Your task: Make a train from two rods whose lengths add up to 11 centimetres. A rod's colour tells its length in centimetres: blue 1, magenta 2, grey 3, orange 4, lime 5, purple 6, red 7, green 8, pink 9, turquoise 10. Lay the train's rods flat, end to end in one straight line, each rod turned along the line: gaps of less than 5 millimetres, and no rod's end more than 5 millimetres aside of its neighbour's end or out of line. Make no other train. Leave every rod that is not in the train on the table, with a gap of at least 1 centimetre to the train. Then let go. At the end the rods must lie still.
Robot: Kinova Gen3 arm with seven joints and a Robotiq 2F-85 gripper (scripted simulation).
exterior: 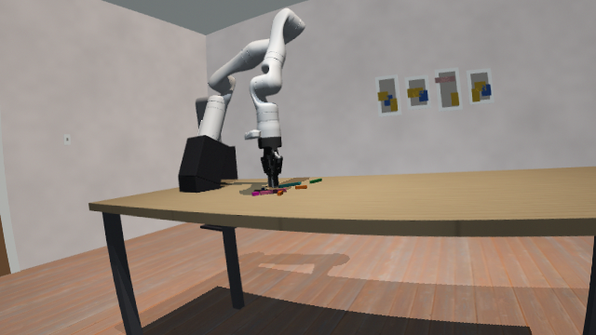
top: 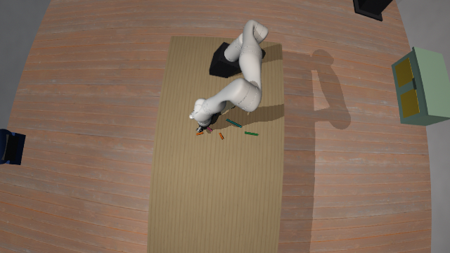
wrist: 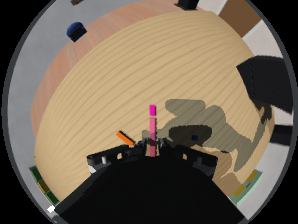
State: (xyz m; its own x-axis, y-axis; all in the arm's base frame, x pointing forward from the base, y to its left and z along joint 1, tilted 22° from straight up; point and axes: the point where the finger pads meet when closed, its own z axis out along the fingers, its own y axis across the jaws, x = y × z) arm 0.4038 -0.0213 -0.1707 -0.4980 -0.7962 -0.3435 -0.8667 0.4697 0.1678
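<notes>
The pink rod lies 3 cm below my hand. From my hand the other things lie so: magenta rod 6 cm to the right, 3 cm below, 3 cm behind; turquoise rod 16 cm to the left, 5 cm behind, 3 cm below; blue rod 8 cm behind, 4 cm to the left, 3 cm below.
</notes>
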